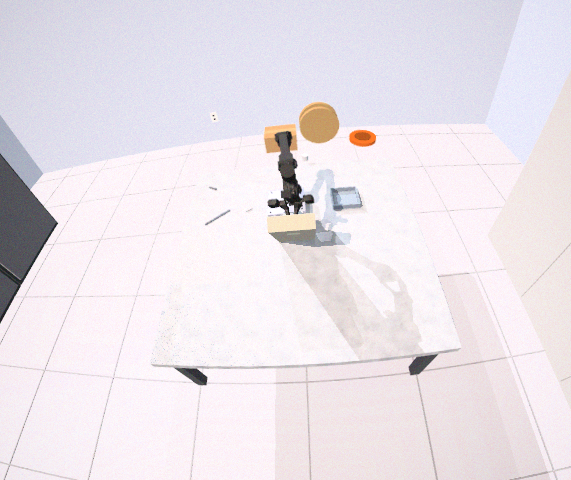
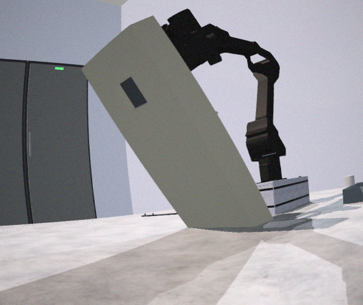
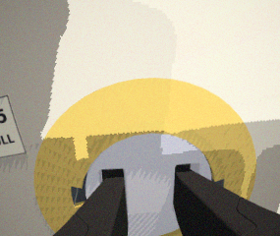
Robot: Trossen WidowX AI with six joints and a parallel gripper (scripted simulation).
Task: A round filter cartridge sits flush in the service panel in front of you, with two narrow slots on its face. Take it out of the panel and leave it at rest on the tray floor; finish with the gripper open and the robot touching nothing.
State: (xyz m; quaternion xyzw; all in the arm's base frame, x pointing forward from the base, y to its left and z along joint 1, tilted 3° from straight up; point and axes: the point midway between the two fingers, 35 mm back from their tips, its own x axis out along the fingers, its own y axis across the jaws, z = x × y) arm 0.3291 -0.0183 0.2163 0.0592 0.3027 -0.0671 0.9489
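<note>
My gripper tip is 10 mm short of the round filter cartridge and 10 mm above it. Round my gripper tip: grey tray: 390 mm behind, 320 mm to the left, 270 mm below.
</note>
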